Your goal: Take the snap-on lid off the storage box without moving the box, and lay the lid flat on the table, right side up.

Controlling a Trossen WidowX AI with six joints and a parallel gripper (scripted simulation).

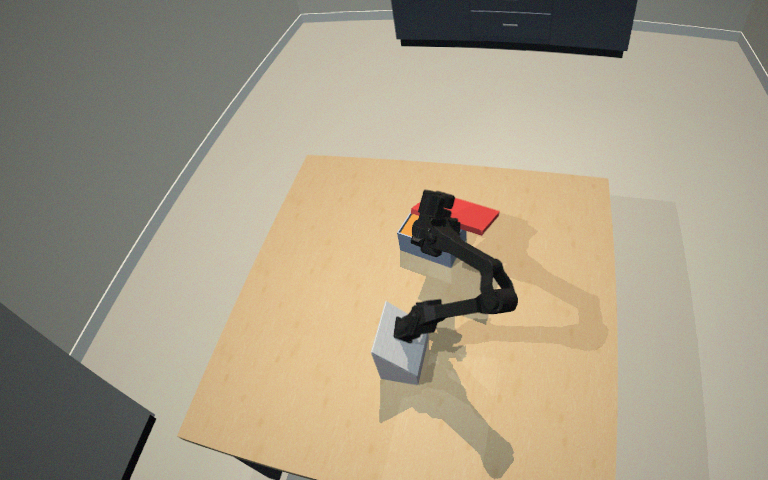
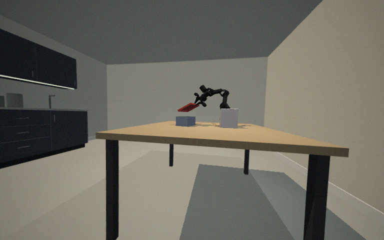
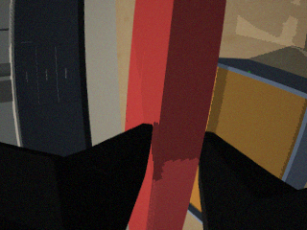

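Now: gripper tip 7 cm short of the red lid, 2 cm to the left of it and 3 cm above it. The rest, counted from my gripper tip: storage box (9 cm ahead, 6 cm to the left, 19 cm below).
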